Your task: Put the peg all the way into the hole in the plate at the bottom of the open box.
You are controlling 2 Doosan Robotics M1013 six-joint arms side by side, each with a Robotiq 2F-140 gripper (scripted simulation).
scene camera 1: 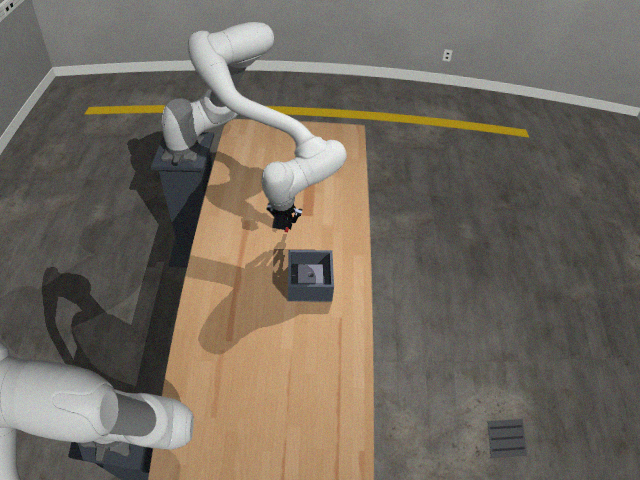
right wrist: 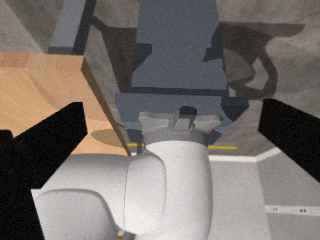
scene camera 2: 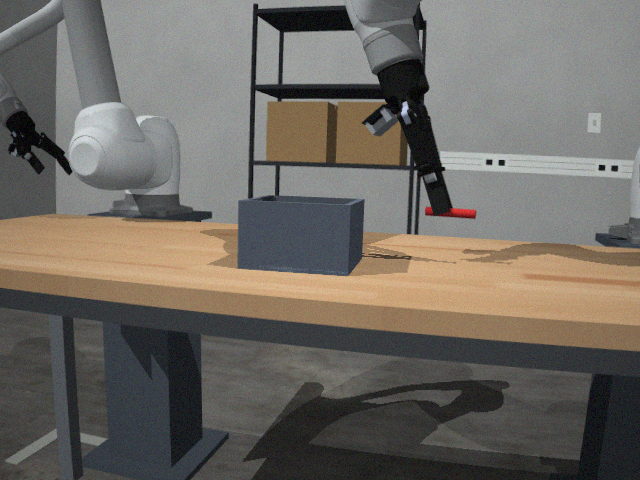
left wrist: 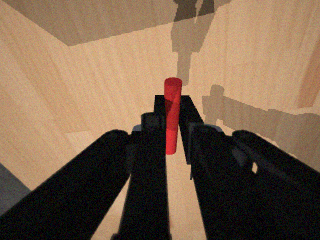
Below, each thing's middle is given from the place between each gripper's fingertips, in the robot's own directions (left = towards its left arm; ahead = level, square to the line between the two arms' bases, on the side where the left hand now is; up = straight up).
Labels:
The red peg (left wrist: 172, 86) lies 2 cm to the left of my left hand and 3 cm below it. Also, from my left hand: grey box (scene camera 1: 297, 292) (10 cm ahead, 19 cm to the right, 9 cm below).
The grey box lies 95 cm to the left of my right hand (scene camera 2: 56, 171), 61 cm ahead of it and 9 cm below it. Also, from my right hand: red peg: 117 cm to the left, 52 cm ahead, 4 cm below.

